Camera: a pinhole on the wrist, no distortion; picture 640 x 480 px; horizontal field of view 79.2 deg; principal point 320.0 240.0 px. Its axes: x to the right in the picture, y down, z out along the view. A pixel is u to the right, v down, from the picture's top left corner.
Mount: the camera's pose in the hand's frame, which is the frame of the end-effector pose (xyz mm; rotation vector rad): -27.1 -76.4 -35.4 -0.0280 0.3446 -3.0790
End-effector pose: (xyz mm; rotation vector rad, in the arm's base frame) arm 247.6 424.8 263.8 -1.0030 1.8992 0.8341
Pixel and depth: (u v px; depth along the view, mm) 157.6 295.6 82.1
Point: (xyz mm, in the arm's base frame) 349.4 407.2 218.3
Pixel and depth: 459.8 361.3 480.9
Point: 745.7 659.2 184.3
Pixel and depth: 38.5 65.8 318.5
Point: 278.1 608.2 -52.7
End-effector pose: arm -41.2 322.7 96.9 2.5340 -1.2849 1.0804
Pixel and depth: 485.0 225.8 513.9
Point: 259.8 413.4 -364.4
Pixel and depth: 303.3 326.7 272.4
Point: 219.3 368.6 -26.2
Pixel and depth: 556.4 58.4 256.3
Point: 37.4 365.5 -194.7
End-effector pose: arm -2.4 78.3 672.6 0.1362 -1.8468 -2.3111
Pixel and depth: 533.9 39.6 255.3
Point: 116.3 347.7 710.8
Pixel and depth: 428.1 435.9 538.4
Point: 30.8 620.6 307.8
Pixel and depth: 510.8 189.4 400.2
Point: 132.8 500.3 627.3
